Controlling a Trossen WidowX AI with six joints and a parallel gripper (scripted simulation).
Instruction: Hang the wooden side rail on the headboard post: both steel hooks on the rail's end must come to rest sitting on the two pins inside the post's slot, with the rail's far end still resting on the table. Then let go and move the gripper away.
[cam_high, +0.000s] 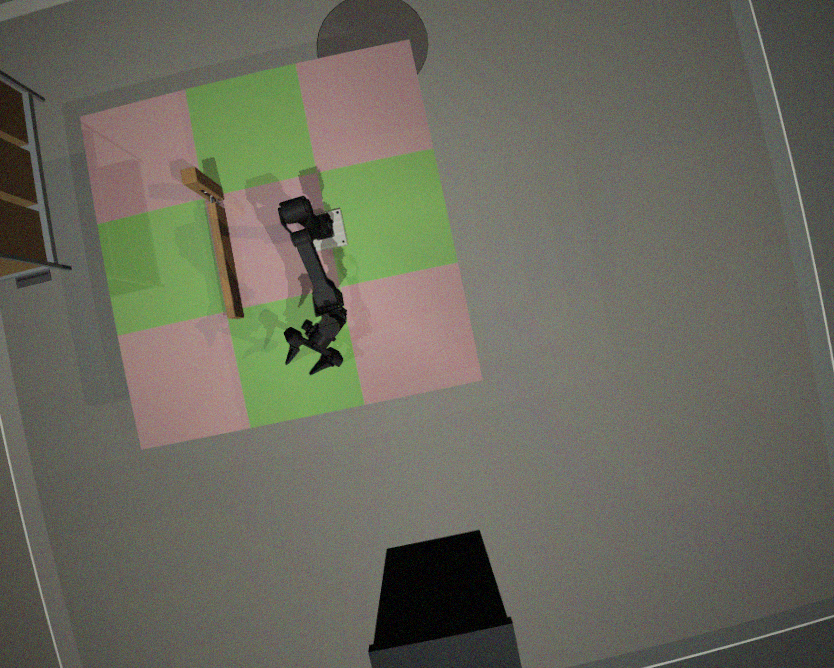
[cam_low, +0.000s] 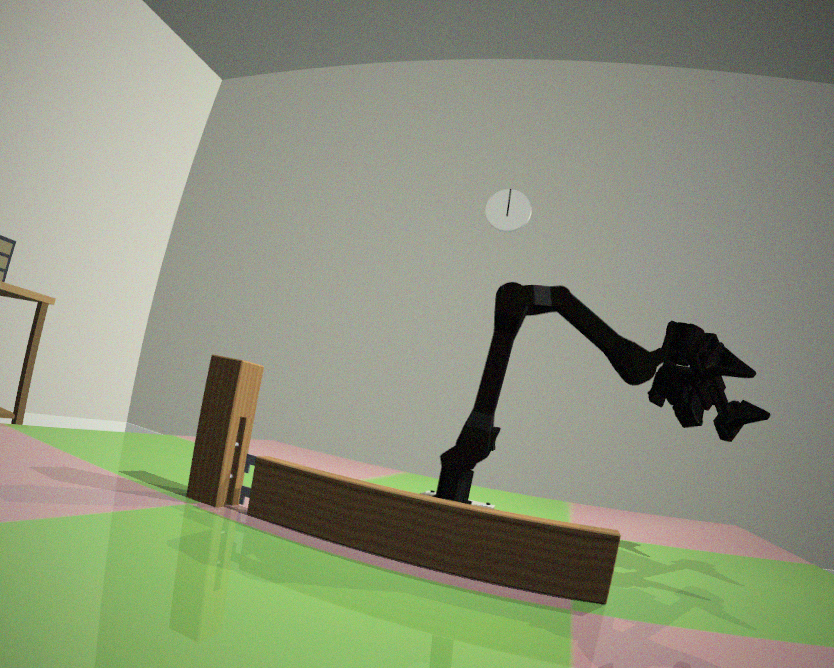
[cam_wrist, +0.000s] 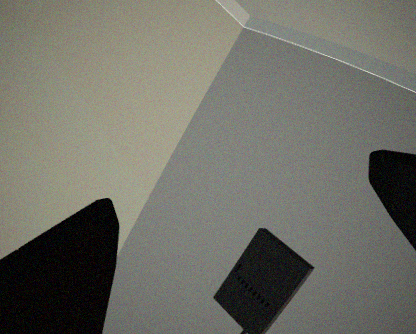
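The headboard post lies 690 mm to the right of my gripper tip, 240 mm ahead of it and 170 mm below it.
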